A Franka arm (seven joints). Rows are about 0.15 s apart.
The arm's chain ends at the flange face. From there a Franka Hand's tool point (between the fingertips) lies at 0.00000 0.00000 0.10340 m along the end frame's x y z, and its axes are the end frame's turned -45 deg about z.
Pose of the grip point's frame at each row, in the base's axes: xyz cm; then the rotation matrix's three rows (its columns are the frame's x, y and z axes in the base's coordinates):
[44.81, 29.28, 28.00], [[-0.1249, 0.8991, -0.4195], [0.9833, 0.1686, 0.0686], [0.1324, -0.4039, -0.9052]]
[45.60, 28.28, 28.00], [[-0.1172, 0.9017, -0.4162], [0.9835, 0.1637, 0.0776], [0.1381, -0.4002, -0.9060]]
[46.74, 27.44, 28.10], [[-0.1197, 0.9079, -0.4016], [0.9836, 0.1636, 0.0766], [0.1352, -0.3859, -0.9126]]
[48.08, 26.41, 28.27], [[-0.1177, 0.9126, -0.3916], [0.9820, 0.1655, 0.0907], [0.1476, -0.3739, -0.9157]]
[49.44, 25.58, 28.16], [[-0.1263, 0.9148, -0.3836], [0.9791, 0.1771, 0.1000], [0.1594, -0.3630, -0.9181]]
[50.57, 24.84, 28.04], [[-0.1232, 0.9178, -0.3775], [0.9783, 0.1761, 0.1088], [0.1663, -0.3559, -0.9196]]
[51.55, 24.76, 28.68], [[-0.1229, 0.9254, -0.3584], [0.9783, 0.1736, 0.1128], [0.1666, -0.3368, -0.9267]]
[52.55, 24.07, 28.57], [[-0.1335, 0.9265, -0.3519], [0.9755, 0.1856, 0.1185], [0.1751, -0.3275, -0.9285]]
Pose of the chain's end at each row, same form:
[49.15, 28.57, 37.36], [[0.5474, 0.7241, -0.4195], [0.8145, -0.5761, 0.0686], [-0.1920, -0.3792, -0.9052]]
[49.90, 27.48, 37.37], [[0.5547, 0.7205, -0.4162], [0.8112, -0.5797, 0.0776], [-0.1853, -0.3806, -0.9060]]
[50.89, 26.65, 37.54], [[0.5573, 0.7266, -0.4016], [0.8112, -0.5798, 0.0766], [-0.1773, -0.3685, -0.9126]]
[52.13, 25.47, 37.74], [[0.5621, 0.7285, -0.3916], [0.8114, -0.5774, 0.0907], [-0.1600, -0.3688, -0.9157]]
[53.41, 24.55, 37.65], [[0.5576, 0.7362, -0.3836], [0.8176, -0.5671, 0.1000], [-0.1440, -0.3694, -0.9181]]
[54.47, 23.72, 37.55], [[0.5619, 0.7361, -0.3775], [0.8163, -0.5672, 0.1088], [-0.1341, -0.3693, -0.9196]]
[55.26, 23.59, 38.26], [[0.5675, 0.7413, -0.3584], [0.8145, -0.5690, 0.1128], [-0.1203, -0.3560, -0.9267]]
[56.19, 22.84, 38.17], [[0.5607, 0.7495, -0.3519], [0.8210, -0.5585, 0.1185], [-0.1078, -0.3554, -0.9285]]

